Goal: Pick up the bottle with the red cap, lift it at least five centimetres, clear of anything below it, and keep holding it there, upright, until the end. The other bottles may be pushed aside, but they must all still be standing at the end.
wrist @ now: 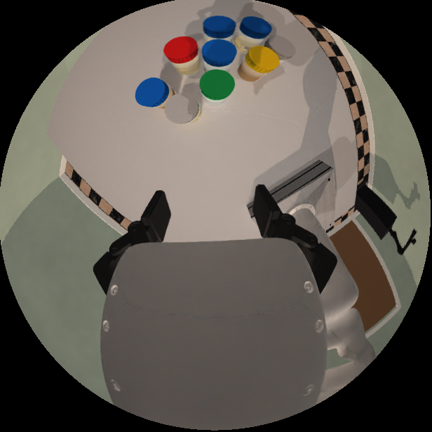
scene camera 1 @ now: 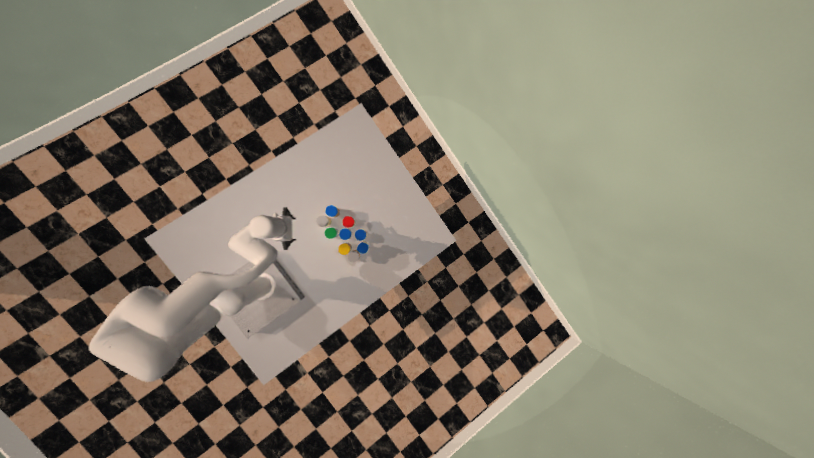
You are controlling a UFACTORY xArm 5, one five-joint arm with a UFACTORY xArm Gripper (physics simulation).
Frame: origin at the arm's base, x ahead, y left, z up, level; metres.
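Seen in the pictures: gripper, fingertip midpoint: (scene camera 1: 292, 229); arm's base, link origin: (scene camera 1: 262, 285).
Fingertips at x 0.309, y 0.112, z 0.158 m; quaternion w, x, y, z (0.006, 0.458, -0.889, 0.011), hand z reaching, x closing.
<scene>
Offsets run from my fingertips to a thing's top centre.
The bottle with the red cap {dx +0.202, dy -0.101, dz -0.120 m} (scene camera 1: 348, 221) (wrist: 181, 50) stands upright in a cluster on the pale table top. A blue-capped bottle {dx +0.167, dy -0.011, dz -0.120 m} (scene camera 1: 331, 210) (wrist: 152, 92), a grey-capped bottle {dx +0.103, dy -0.026, dz -0.120 m} (scene camera 1: 322, 221) (wrist: 182, 108) and a green-capped bottle {dx +0.100, dy -0.096, dz -0.120 m} (scene camera 1: 330, 232) (wrist: 217, 84) stand on its gripper side. Another blue-capped bottle {dx +0.153, dy -0.142, dz -0.120 m} (scene camera 1: 344, 234) (wrist: 219, 52) stands close beside it. My gripper (scene camera 1: 292, 229) (wrist: 210, 199) is open and empty, left of the cluster in the scene view. Its height above the table is hard to tell.
Two more blue-capped bottles {dx +0.211, dy -0.188, dz -0.120 m} (scene camera 1: 360, 234) (wrist: 255, 27), a yellow-capped bottle {dx +0.106, dy -0.199, dz -0.120 m} (scene camera 1: 344, 248) (wrist: 262, 59) and a second grey-capped bottle (wrist: 281, 47) stand in the cluster. The arm's base plate (scene camera 1: 259, 321) (wrist: 325, 192) with a dark bar (scene camera 1: 289, 280) lies beside the arm.
</scene>
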